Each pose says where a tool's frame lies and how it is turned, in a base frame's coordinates. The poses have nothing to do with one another.
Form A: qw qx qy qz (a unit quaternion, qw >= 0); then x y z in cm.
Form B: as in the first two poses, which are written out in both.
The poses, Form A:
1: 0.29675 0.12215 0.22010 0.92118 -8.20 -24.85 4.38
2: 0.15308 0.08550 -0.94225 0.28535 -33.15 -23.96 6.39
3: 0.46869 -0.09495 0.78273 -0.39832 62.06 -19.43 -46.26
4: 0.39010 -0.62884 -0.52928 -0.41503 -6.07 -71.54 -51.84
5: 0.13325 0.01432 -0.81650 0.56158 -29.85 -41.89 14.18
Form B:
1: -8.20 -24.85 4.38 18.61 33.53 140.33
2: -33.15 -23.96 6.39 14.05 -154.84 46.89
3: 62.06 -19.43 -46.26 -13.34 109.96 -55.96
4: -6.07 -71.54 -51.84 -91.57 -77.07 -60.43
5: -29.85 -41.89 14.18 2.38 -135.67 93.32
